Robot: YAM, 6 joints.
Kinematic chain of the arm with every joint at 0, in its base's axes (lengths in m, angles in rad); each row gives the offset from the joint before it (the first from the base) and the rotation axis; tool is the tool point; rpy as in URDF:
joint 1: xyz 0 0 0.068 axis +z
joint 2: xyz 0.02 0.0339 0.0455 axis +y
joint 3: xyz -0.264 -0.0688 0 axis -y
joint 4: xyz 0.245 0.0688 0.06 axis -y
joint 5: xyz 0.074 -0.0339 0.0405 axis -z
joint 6: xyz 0.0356 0 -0.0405 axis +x
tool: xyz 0 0 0 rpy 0 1.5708 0
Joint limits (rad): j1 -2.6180..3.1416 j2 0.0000..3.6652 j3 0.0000..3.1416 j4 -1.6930..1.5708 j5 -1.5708..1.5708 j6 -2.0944..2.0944
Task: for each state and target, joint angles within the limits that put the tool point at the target. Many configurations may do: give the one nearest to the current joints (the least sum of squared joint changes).
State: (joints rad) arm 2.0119 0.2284 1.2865 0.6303 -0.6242 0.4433
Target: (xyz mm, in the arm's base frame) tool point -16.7 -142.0 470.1
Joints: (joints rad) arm 1.6211 0.0895 1.0234 0.5918 -0.7329 0.4433
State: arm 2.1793 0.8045 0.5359 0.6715 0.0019 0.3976
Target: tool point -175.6 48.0 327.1
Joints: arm 2.8495 0.7607 0.4817 0.6671 -0.1296 0.3976
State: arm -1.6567 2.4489 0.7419 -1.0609 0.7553 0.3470
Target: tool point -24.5 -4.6 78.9
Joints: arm -1.7137 2.5318 0.1700 -1.0734 0.7245 0.3470
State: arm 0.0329 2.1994 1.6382 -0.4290 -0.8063 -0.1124
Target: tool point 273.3 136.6 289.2
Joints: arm 0.3737 1.5052 1.2468 -0.7761 -0.8786 -0.1124
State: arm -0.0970 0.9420 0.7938 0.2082 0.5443 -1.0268
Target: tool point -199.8 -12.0 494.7
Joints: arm -0.0378 0.1078 1.2809 0.3618 0.5813 -1.0268
